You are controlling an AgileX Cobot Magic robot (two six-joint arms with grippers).
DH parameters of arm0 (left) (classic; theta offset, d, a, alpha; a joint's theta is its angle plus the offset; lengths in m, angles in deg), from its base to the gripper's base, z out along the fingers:
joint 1: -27.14 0.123 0 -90
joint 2: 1.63 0 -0.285 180
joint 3: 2.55 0 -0.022 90
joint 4: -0.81 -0.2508 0 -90
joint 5: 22.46 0 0.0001 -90
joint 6: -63.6 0.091 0 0
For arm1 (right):
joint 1: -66.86 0.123 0 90
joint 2: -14.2 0 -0.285 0
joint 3: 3.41 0 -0.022 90
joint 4: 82 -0.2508 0 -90
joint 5: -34.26 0 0.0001 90
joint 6: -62.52 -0.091 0 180
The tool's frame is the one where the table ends.
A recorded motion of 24 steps. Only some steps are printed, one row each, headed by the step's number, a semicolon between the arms.
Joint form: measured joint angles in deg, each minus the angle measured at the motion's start. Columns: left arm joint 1, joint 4, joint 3, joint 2, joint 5, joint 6; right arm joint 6, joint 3, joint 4, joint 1, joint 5, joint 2.
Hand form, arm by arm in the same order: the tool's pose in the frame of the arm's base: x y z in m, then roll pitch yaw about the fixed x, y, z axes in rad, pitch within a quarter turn. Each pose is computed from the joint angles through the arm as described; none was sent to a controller.
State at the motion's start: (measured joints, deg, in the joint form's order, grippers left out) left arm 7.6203 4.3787 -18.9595 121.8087 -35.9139 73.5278; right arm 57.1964 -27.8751 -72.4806 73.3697 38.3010 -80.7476
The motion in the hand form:
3: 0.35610 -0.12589 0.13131 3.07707 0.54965 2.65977; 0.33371 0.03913 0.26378 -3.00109 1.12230 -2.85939
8: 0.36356 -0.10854 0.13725 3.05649 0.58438 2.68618; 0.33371 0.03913 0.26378 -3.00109 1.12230 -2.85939
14: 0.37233 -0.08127 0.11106 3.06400 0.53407 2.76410; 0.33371 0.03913 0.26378 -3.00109 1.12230 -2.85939
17: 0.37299 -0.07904 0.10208 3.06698 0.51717 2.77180; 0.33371 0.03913 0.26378 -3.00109 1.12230 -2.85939
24: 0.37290 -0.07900 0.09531 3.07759 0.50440 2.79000; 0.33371 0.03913 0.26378 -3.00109 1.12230 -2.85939
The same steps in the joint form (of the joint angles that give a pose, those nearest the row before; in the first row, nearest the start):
3: 0.21 -0.63 0.00 -4.38 0.58 0.00; 0.00 0.00 0.00 0.00 0.00 0.00
8: 3.00 -1.37 0.00 -5.10 1.98 0.20; 0.00 0.00 0.00 0.00 0.00 0.00
14: 7.30 -1.49 0.00 -1.01 3.18 0.20; 0.00 0.00 0.00 0.00 0.00 0.00
17: 7.64 -1.50 0.00 0.39 3.60 0.20; 0.00 0.00 0.00 0.00 0.00 0.00
24: 7.64 -1.49 0.00 1.44 3.85 -0.65; 0.00 0.00 0.00 0.00 0.00 0.00

